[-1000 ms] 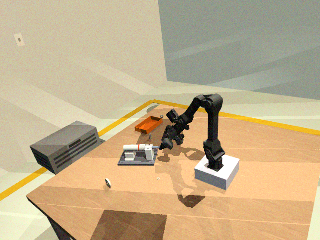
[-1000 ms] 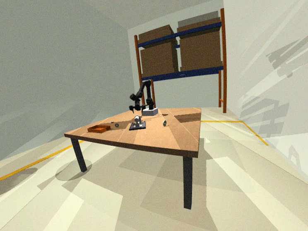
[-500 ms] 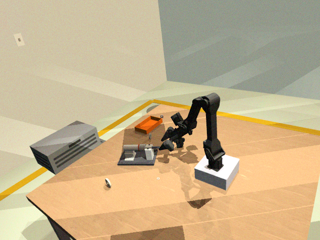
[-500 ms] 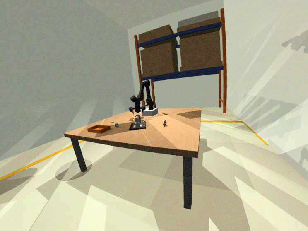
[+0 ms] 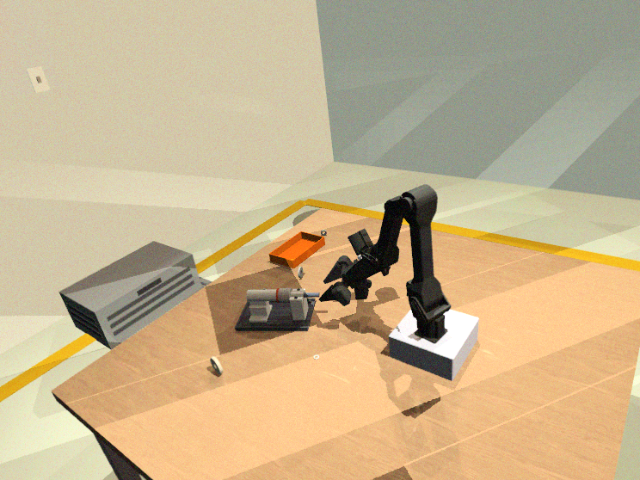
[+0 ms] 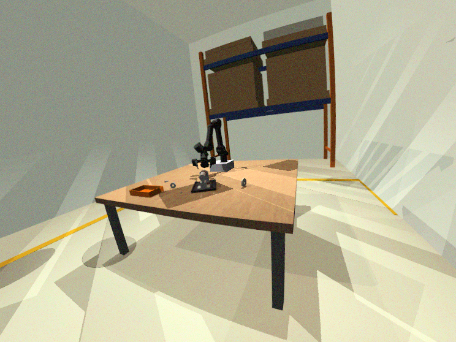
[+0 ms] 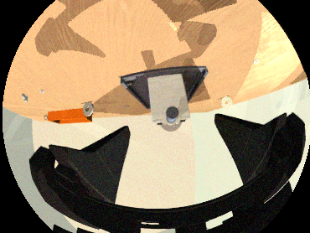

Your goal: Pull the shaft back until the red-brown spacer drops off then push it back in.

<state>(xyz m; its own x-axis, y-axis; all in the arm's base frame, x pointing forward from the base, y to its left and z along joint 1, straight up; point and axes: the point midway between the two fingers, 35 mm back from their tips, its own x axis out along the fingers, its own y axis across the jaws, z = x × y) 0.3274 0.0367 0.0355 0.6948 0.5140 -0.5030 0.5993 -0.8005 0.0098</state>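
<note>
The shaft is 7 cm ahead of my gripper tip, 6 cm to the left of it and 1 cm below it. From my gripper tip the other things lie so: red-brown spacer 11 cm ahead, 8 cm to the left, 1 cm below; pale ring 6 cm ahead, 36 cm to the left, 7 cm below; orange tray 37 cm ahead, 22 cm to the right, 8 cm below.
</note>
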